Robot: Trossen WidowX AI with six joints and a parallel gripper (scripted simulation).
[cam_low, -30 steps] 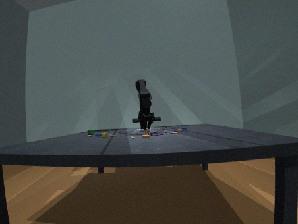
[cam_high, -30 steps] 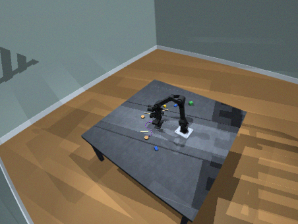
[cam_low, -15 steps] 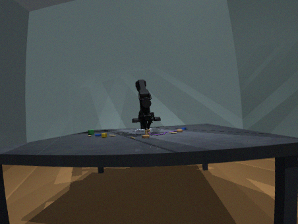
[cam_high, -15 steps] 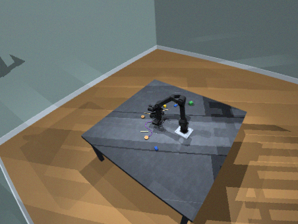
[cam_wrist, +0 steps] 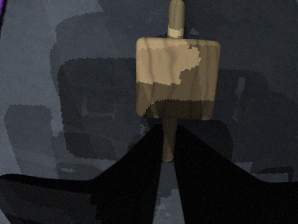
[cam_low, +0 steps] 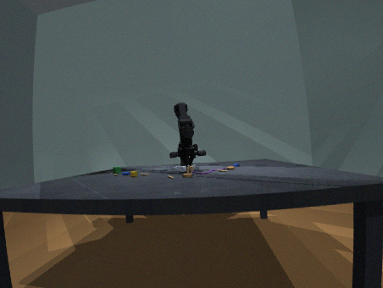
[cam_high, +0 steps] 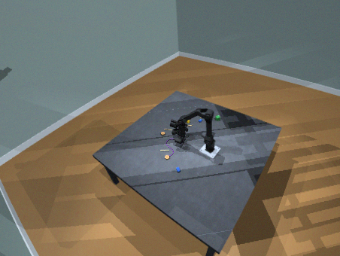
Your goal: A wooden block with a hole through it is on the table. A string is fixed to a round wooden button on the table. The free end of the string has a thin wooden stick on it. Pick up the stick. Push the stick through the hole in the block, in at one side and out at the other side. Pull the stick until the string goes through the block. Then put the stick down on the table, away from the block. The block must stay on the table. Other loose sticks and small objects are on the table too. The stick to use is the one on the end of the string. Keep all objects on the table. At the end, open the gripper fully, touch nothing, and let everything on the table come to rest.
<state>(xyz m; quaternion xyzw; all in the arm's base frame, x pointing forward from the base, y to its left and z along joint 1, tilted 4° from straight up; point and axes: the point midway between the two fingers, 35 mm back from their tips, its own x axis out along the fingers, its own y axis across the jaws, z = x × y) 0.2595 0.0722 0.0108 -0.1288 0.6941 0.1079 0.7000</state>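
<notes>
Right now the wooden block is 3 cm ahead of my gripper tip, 1 cm to the left of it and 1 cm above it. From my gripper tip the other things lie so: yellow piece: 12 cm ahead, 25 cm to the right, 1 cm above; then round wooden button: 3 cm behind, 22 cm to the left; then thin wooden stick: 4 cm ahead, 1 cm to the left, 1 cm above.
</notes>
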